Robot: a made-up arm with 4 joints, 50 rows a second.
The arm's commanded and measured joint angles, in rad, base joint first. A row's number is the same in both.
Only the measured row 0 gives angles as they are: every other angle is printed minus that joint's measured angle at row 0.
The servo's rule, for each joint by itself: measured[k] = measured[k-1] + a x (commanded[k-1-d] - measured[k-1]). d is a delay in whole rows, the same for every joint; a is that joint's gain. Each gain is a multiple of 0.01, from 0.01 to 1. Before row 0 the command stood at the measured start. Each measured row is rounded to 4 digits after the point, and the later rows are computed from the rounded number. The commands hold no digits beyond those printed.
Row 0, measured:
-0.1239 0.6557 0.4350 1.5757
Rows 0 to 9, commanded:
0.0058 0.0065 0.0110 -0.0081
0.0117 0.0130 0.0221 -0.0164
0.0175 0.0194 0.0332 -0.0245
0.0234 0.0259 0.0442 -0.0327
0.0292 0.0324 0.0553 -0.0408
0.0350 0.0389 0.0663 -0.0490
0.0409 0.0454 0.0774 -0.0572
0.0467 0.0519 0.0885 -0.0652
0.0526 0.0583 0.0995 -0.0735
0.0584 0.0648 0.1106 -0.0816
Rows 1 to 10, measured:
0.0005 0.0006 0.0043 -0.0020
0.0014 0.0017 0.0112 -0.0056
0.0027 0.0033 0.0198 -0.0103
0.0044 0.0053 0.0293 -0.0159
0.0064 0.0077 0.0394 -0.0221
0.0087 0.0105 0.0499 -0.0288
0.0113 0.0136 0.0606 -0.0359
0.0141 0.0170 0.0715 -0.0432
0.0172 0.0207 0.0824 -0.0508
0.0205 0.0247 0.0934 -0.0585
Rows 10 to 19, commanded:
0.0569 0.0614 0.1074 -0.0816
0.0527 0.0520 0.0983 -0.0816
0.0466 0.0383 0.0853 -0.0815
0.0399 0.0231 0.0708 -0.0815
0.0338 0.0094 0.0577 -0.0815
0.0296 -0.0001 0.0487 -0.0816
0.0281 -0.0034 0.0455 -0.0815
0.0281 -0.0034 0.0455 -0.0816
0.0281 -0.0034 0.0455 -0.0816
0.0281 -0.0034 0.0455 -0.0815
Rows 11 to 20, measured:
0.0234 0.0280 0.0989 -0.0643
0.0257 0.0302 0.0987 -0.0686
0.0274 0.0309 0.0935 -0.0718
0.0284 0.0302 0.0846 -0.0742
0.0288 0.0283 0.0741 -0.0760
0.0289 0.0257 0.0642 -0.0774
0.0288 0.0231 0.0569 -0.0784
0.0287 0.0207 0.0525 -0.0792
0.0287 0.0185 0.0498 -0.0798
0.0287 0.0165 0.0481 -0.0802

